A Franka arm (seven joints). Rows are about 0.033 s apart.
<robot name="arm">
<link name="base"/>
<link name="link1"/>
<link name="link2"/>
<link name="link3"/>
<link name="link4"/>
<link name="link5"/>
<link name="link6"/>
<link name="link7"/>
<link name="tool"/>
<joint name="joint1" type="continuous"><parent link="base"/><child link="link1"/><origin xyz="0 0 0.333" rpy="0 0 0"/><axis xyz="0 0 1"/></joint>
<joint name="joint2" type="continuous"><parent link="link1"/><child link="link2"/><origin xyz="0 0 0" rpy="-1.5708 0 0"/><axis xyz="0 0 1"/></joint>
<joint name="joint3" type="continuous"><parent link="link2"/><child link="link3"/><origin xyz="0 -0.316 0" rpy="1.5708 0 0"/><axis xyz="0 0 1"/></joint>
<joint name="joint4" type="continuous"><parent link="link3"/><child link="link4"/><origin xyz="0.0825 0 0" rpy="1.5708 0 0"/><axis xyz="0 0 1"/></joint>
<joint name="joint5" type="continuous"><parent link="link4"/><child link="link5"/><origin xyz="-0.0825 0.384 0" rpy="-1.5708 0 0"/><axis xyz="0 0 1"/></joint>
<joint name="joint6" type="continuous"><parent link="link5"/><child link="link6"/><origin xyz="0 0 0" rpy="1.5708 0 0"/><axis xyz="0 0 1"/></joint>
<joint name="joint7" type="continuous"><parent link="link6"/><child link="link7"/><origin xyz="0.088 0 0" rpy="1.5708 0 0"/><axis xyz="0 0 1"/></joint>
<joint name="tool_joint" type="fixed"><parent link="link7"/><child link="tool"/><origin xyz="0 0 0.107" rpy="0 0 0"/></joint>
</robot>
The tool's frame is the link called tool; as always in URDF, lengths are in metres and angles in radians. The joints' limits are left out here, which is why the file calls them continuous.
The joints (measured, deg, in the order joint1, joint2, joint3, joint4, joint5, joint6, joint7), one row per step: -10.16, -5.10, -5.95, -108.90, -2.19, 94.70, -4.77; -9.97, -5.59, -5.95, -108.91, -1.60, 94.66, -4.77; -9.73, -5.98, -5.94, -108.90, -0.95, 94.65, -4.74; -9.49, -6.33, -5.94, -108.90, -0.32, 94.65, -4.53; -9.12, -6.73, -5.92, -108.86, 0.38, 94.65, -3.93; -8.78, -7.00, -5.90, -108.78, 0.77, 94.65, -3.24; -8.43, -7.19, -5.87, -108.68, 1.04, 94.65, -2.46; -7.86, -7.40, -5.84, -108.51, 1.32, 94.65, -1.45; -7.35, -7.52, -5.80, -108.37, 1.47, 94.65, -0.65; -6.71, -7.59, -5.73, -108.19, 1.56, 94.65, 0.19; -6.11, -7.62, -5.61, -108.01, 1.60, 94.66, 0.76; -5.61, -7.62, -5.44, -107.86, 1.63, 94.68, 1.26; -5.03, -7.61, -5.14, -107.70, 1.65, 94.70, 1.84; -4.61, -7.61, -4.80, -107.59, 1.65, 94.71, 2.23; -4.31, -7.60, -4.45, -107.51, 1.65, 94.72, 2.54
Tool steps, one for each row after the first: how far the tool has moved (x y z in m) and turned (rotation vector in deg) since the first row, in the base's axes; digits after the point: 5 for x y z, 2 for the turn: -0.00096, 0.00294, 0.00423, 0.48, -0.59, 0.05; -0.00135, 0.00642, 0.00777, 1.02, -1.14, 0.12; -0.00168, 0.00974, 0.01088, 1.52, -1.65, 0.01; -0.00176, 0.01448, 0.01478, 2.02, -2.23, -0.34; -0.00156, 0.01835, 0.01784, 2.24, -2.64, -0.74; -0.00109, 0.02213, 0.02035, 2.34, -2.95, -1.19; -0.00013, 0.02781, 0.02362, 2.42, -3.34, -1.64; 0.00088, 0.03281, 0.02584, 2.43, -3.58, -1.92; 0.00237, 0.03909, 0.02794, 2.38, -3.80, -2.05; 0.00394, 0.04539, 0.02971, 2.31, -3.98, -1.90; 0.00543, 0.05128, 0.03099, 2.25, -4.12, -1.74; 0.00724, 0.05906, 0.03227, 2.16, -4.25, -1.44; 0.00860, 0.06584, 0.03322, 2.07, -4.34, -1.06; 0.00971, 0.07167, 0.03384, 2.00, -4.39, -0.72
